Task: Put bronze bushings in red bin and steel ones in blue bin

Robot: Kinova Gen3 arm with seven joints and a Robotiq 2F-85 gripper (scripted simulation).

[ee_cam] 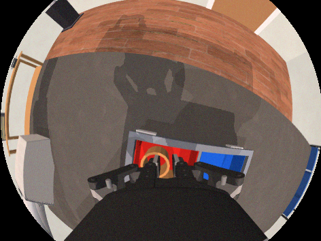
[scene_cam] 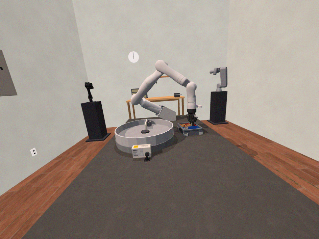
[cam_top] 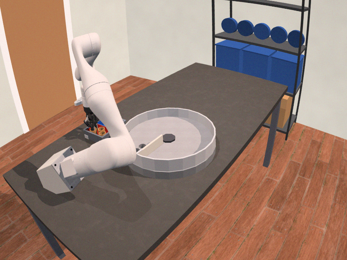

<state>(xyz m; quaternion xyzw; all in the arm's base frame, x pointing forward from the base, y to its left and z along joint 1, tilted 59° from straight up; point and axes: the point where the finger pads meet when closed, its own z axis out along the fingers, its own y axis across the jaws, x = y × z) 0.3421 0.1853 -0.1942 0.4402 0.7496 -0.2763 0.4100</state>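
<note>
Now: the grey tray 40 mm ahead of my hand, 30 mm to the right of it and 20 mm below it. From my hand the other things lie so: turntable: 120 mm ahead, 390 mm to the right, 10 mm above.
</note>
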